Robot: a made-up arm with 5 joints.
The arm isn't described. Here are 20 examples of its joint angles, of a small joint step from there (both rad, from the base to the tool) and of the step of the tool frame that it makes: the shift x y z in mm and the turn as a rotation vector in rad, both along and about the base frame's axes.
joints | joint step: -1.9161 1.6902 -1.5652 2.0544 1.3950 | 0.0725 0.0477 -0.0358 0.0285 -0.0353
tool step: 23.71 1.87 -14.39 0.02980 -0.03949 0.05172
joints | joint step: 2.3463 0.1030 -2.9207 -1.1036 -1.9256 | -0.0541 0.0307 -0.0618 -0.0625 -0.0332
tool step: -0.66 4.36 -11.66 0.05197 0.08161 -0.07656
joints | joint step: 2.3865 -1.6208 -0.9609 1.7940 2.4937 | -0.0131 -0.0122 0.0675 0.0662 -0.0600
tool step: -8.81 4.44 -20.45 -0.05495 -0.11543 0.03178
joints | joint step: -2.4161 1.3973 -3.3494 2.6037 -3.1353 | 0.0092 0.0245 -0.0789 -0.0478 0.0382
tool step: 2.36 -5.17 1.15 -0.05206 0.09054 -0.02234
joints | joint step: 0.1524 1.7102 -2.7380 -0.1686 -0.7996 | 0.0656 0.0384 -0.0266 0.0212 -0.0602
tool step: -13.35 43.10 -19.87 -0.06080 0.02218 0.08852
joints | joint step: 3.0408 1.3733 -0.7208 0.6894 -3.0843 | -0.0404 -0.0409 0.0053 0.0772 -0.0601
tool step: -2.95 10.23 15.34 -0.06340 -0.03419 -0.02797
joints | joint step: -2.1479 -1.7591 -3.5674 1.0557 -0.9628 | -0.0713 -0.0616 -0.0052 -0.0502 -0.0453
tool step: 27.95 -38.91 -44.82 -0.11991 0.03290 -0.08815
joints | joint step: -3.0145 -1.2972 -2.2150 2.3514 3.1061 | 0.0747 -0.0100 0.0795 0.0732 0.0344
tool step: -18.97 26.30 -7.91 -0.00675 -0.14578 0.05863
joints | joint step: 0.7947 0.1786 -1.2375 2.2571 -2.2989 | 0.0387 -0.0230 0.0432 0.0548 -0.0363
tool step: -19.55 -3.22 2.39 -0.03099 0.07642 0.05062
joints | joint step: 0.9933 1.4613 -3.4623 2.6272 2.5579 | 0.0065 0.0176 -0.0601 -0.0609 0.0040
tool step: -1.71 4.36 1.66 0.08563 -0.05799 0.00314
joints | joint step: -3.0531 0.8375 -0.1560 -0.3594 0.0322 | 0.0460 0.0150 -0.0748 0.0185 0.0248
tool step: -17.82 -14.74 -9.53 0.00272 0.04186 0.02231
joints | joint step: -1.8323 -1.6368 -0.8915 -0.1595 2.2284 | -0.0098 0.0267 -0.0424 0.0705 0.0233
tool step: 2.26 -3.71 12.76 0.05002 -0.02483 0.01086
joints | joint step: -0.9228 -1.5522 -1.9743 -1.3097 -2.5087 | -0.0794 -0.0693 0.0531 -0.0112 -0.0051
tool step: 35.05 31.58 -30.99 -0.01960 -0.01981 -0.07870
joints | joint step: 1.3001 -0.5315 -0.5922 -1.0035 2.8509 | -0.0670 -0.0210 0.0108 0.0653 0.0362
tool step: 7.20 -4.91 -2.46 -0.04321 0.04633 -0.04871
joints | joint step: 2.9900 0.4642 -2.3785 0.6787 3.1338 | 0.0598 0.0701 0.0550 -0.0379 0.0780
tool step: -41.54 -27.64 -50.88 -0.08254 -0.07771 0.03088
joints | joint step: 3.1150 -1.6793 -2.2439 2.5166 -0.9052 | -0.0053 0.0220 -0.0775 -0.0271 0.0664
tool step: 9.72 -3.02 4.08 -0.06348 0.08446 -0.01344
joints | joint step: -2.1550 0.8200 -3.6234 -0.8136 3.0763 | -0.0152 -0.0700 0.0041 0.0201 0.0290
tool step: 14.95 29.34 20.21 -0.03027 0.03705 0.01028
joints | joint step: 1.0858 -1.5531 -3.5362 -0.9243 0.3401 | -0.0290 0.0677 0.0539 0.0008 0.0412
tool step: -23.23 -9.01 46.72 -0.11386 0.04687 -0.06795
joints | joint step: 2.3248 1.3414 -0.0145 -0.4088 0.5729 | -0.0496 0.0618 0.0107 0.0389 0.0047
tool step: 16.79 -7.25 -5.91 -0.08049 -0.07713 -0.05219
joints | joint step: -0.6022 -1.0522 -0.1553 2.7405 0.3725 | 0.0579 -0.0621 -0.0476 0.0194 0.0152
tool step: -10.83 -2.97 0.19 -0.06171 -0.06765 0.05660
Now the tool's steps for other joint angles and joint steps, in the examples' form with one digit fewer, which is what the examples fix.
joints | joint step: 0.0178 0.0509 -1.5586 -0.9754 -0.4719 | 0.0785 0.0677 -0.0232 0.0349 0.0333
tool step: 33.0 28.6 -17.7 0.0169 0.0805 0.1040
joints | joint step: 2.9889 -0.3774 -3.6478 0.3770 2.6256 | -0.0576 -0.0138 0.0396 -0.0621 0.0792
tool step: -0.1 -21.8 1.2 0.0456 0.0285 0.0110
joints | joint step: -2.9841 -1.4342 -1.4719 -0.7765 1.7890 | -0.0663 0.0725 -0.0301 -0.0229 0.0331
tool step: -16.8 -32.1 28.2 0.0191 -0.0173 -0.0378
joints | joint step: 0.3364 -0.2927 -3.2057 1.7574 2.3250 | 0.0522 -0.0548 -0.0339 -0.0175 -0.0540
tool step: -40.5 -22.7 -8.8 -0.0116 -0.1180 0.0402
